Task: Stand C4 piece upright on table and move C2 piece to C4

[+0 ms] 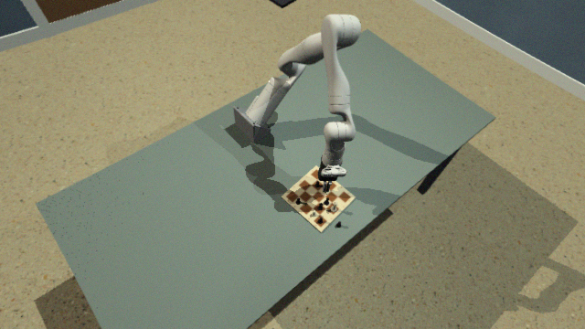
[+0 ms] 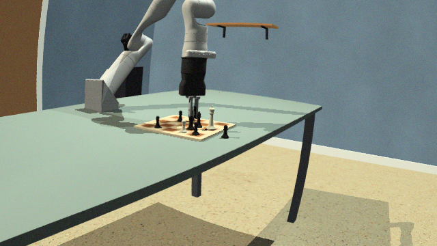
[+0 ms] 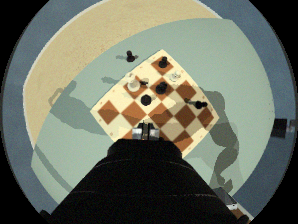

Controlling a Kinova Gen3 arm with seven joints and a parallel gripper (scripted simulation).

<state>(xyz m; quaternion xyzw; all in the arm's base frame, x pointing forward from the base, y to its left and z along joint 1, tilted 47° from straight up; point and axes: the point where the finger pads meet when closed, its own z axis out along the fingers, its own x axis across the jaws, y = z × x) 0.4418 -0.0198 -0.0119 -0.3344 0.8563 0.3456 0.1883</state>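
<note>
Right now my hand is 40 mm to the left of the small chessboard and 30 mm above it. Round my hand: tall white piece (80 mm ahead, 40 mm to the right).
</note>
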